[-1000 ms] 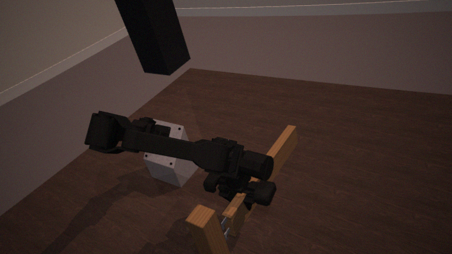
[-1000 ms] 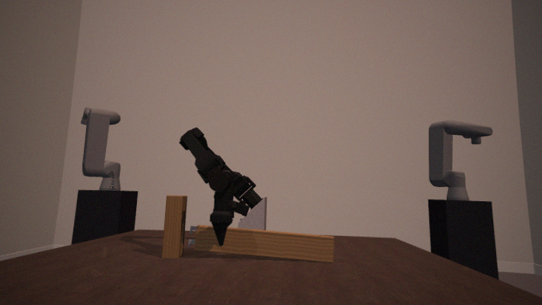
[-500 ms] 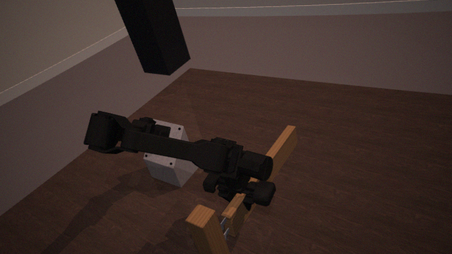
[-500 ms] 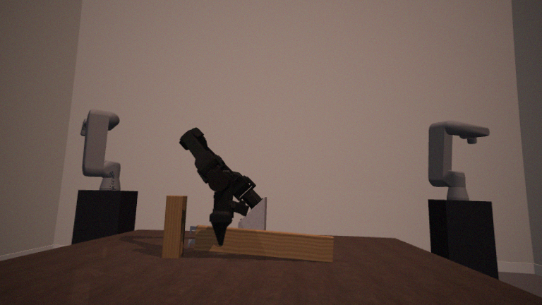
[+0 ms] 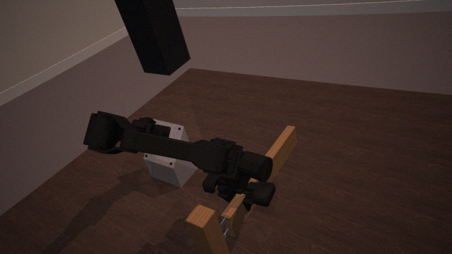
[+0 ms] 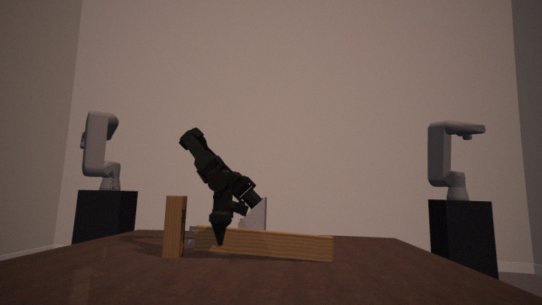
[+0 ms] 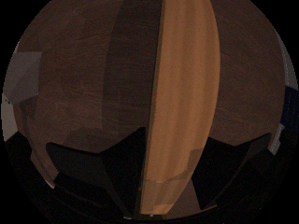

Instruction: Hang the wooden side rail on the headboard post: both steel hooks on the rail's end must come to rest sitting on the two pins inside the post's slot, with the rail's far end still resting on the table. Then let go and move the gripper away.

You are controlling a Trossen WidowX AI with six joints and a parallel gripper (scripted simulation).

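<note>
The headboard post lies 140 mm to the right of my gripper tip and 40 mm above it.
</note>
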